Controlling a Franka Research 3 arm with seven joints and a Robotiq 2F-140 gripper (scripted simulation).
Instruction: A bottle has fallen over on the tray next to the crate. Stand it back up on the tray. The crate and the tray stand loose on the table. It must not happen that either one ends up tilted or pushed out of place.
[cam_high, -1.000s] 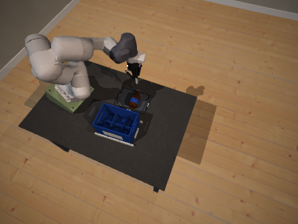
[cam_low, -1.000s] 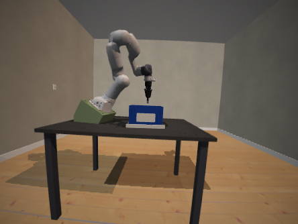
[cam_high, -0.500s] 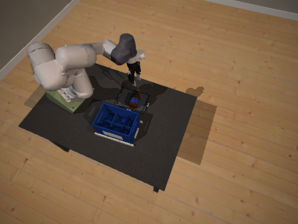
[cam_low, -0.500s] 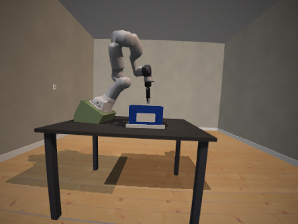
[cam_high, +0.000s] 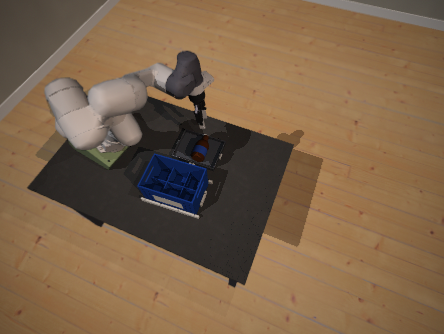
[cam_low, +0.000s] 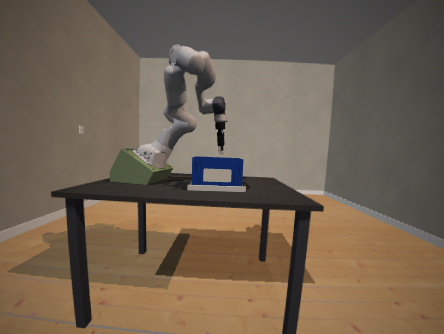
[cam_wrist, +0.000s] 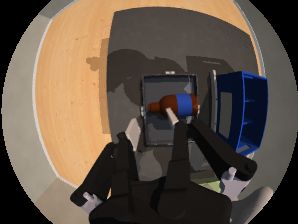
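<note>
My gripper is now 1 cm short of the brown bottle, 5 cm to the left of it and 18 cm above it. From my hand the other things lie so: blue crate: 4 cm ahead, 33 cm to the right, 14 cm below; then dark tray: 6 cm to the right, 21 cm below.
</note>
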